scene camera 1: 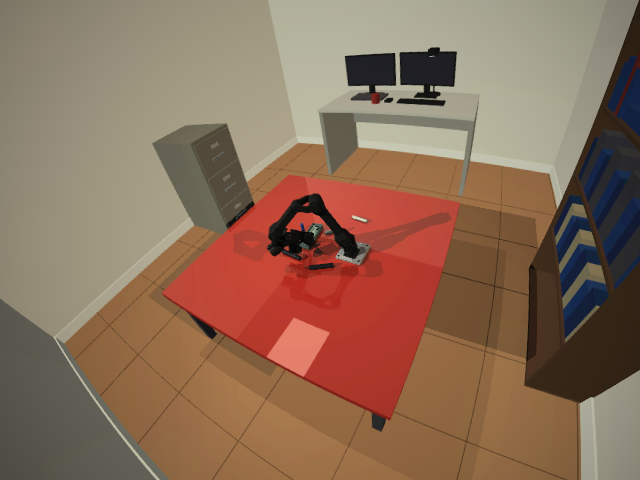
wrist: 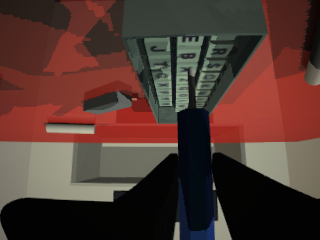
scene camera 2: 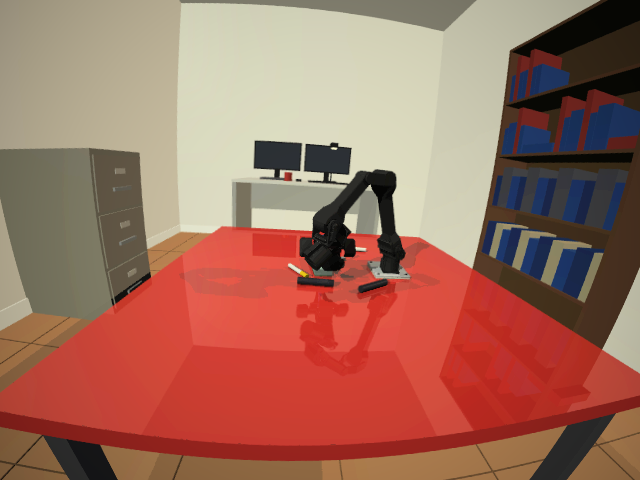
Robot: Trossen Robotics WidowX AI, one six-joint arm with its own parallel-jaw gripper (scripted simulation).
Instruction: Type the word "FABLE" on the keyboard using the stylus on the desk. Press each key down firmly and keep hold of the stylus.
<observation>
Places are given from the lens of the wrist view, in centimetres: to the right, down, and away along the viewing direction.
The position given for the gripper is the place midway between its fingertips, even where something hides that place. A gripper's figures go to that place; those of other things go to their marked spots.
gripper point(wrist: 194, 161): 2, 2, 10
small grey block point(wrist: 116, 100): -5, -2, 22
</observation>
